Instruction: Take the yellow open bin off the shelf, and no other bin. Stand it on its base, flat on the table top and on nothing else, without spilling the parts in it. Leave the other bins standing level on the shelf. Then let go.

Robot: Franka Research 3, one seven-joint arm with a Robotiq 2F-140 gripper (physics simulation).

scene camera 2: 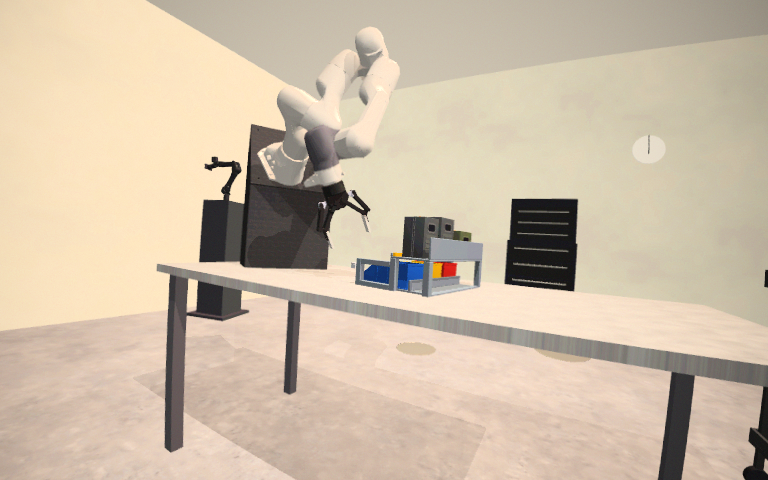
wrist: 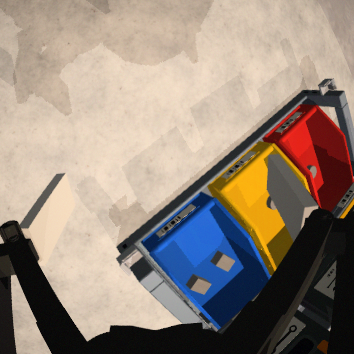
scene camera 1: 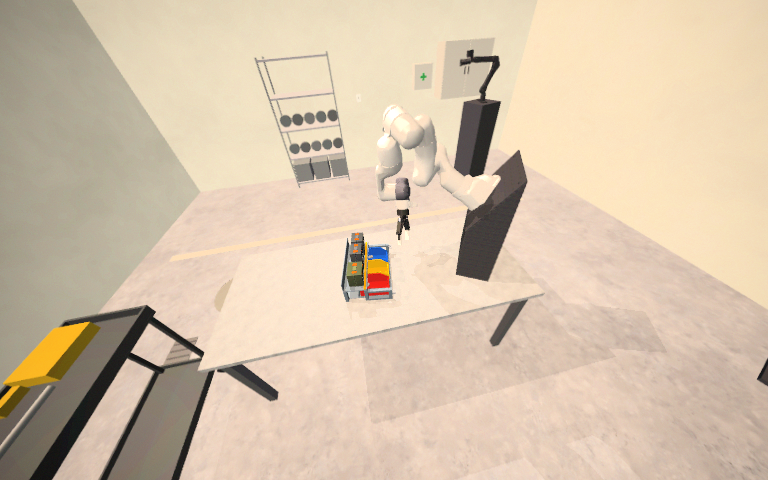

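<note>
The yellow open bin (scene camera 1: pixel 378 266) (scene camera 2: pixel 437 270) (wrist: pixel 245 200) stands in the lower front tier of the grey shelf (scene camera 2: pixel 455 249) (wrist: pixel 160 290), between the blue bin (scene camera 1: pixel 377 252) (scene camera 2: pixel 410 275) (wrist: pixel 200 240) and the red bin (scene camera 1: pixel 378 281) (scene camera 2: pixel 449 269) (wrist: pixel 295 145). A round grey part in the yellow bin is partly hidden by a finger in the wrist view. Two small blocks lie in the blue bin and a round part in the red one. My gripper (scene camera 1: pixel 403 237) (scene camera 2: pixel 348 237) (wrist: pixel 166 180) is open and empty, tilted, above the table and in front of the shelf, apart from the bins.
Dark boxes (scene camera 1: pixel 356 250) (scene camera 2: pixel 416 234) and an olive box (scene camera 1: pixel 355 272) (scene camera 2: pixel 462 236) stand on the shelf's upper tier behind the bins. The shelf stands on the table (scene camera 1: pixel 283 294) (scene camera 2: pixel 566 316) (wrist: pixel 100 100). The arm's dark pedestal (scene camera 1: pixel 487 237) (scene camera 2: pixel 283 232) rises at the table's far end.
</note>
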